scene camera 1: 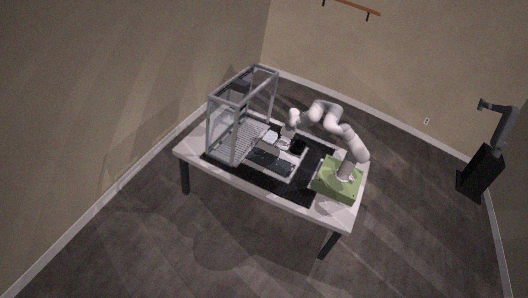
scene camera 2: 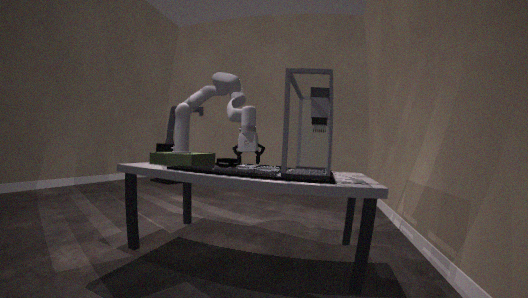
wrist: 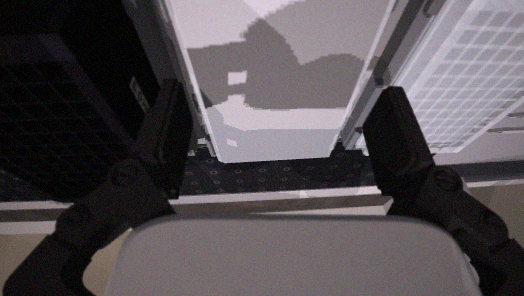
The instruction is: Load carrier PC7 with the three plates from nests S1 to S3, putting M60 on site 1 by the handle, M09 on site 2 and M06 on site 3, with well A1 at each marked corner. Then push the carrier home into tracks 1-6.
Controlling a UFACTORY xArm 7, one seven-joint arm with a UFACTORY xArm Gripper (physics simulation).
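Places are measured from the arm's base along level axes (x ahead, y down, z left), in centimetres.
Where they show: gripper, fingertip midpoint: [scene camera 1: 284, 141] [scene camera 2: 248, 163] [wrist: 281, 103]; arm's base at its link origin: [scene camera 1: 342, 175] [scene camera 2: 181, 152].
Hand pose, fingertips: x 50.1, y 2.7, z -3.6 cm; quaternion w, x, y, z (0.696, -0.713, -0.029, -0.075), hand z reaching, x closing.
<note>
Each offset is from my fingertips to the centre of the thing. Level surfaces: height alone.
My gripper [scene camera 1: 285, 140] [scene camera 2: 247, 161] [wrist: 281, 103] is open. In the wrist view its black fingers stand either side of a smooth white plate {dz -1.1, dx +0.2, dy +1.6 cm} [wrist: 285, 145] [scene camera 1: 283, 144], with nothing gripped; whether they touch it cannot be told. A black gridded plate {dz -2.7, dx -10.4, dy +0.2 cm} [wrist: 50, 75] [scene camera 1: 298, 146] is on the wrist view's left. A clear-white gridded plate {dz +0.7, dx +11.0, dy +1.6 cm} [wrist: 470, 85] [scene camera 1: 271, 136] is on its right. The plate labels and marked corners are unreadable. Two dark panels [scene camera 1: 261, 156] [scene camera 1: 283, 167] lie in front of the plates; whether they belong to carrier PC7 cannot be told. The slatted track deck [scene camera 1: 246, 141] lies inside the enclosure.
The framed enclosure {dz +13.9, dx +9.5, dy -20.5 cm} [scene camera 1: 237, 131] [scene camera 2: 286, 120] stands beside the plates, with a pipetting head [scene camera 2: 320, 106] inside it. A black perforated mat {dy +3.4 cm} [scene camera 1: 300, 195] lies under the equipment. The green arm base [scene camera 1: 331, 190] [scene camera 2: 200, 160] is at the other end of the table [scene camera 1: 270, 199] [scene camera 2: 350, 187].
</note>
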